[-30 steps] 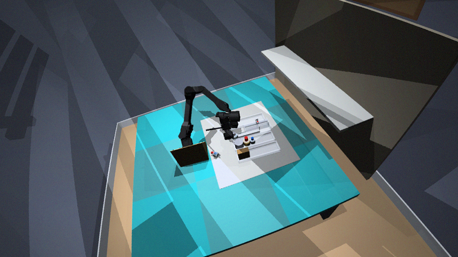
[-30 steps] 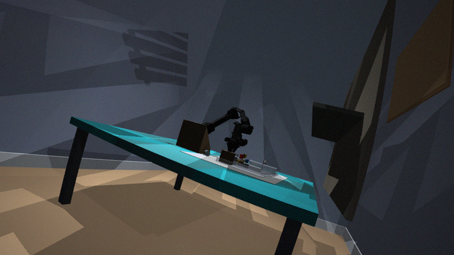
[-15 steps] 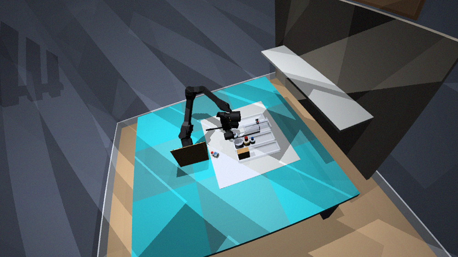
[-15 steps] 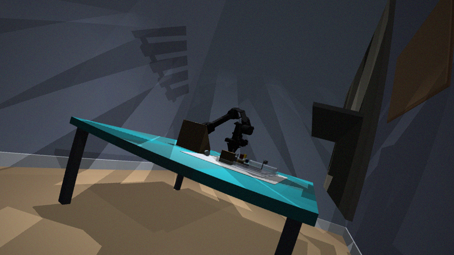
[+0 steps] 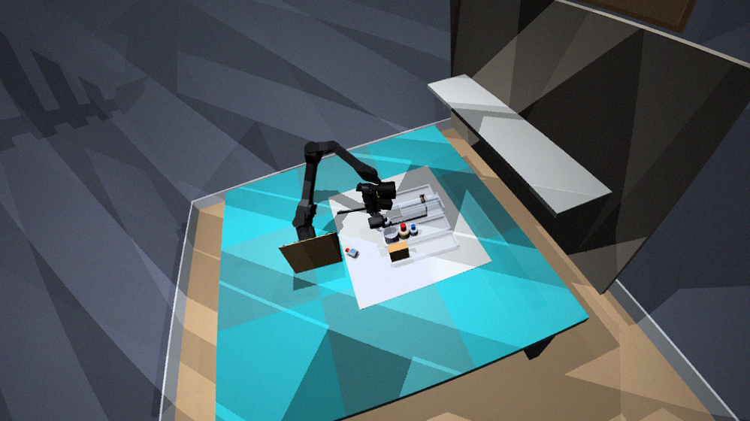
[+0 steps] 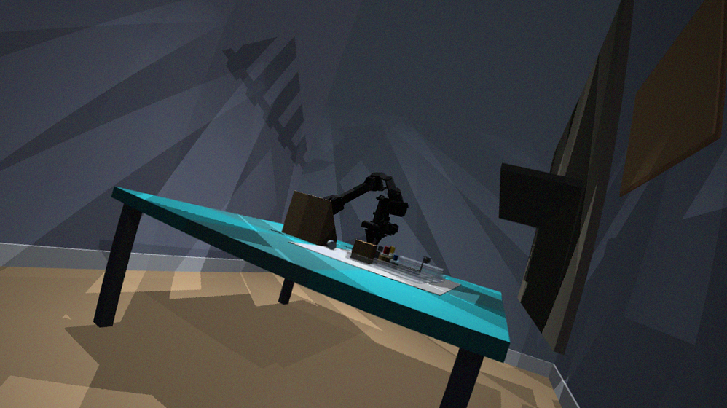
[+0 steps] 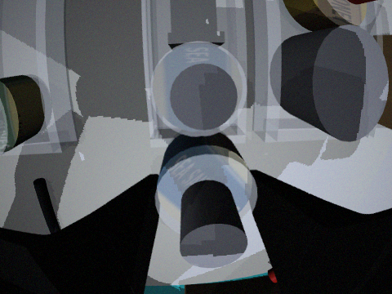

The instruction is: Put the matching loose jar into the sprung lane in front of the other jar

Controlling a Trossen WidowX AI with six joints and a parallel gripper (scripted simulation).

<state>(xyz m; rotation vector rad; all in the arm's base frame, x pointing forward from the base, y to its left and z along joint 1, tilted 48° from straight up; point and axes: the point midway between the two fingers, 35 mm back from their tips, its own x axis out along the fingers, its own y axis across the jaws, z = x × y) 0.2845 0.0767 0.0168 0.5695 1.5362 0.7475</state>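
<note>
My gripper tip is 7 cm to the left of the grey can, 5 cm short of it and 2 cm above it. Round my gripper tip: black rod: 14 cm to the left, 11 cm behind, 4 cm below; brown block: 16 cm to the right, 7 cm ahead, 1 cm below; grey pusher plate: 15 cm ahead, 4 cm to the left.
</note>
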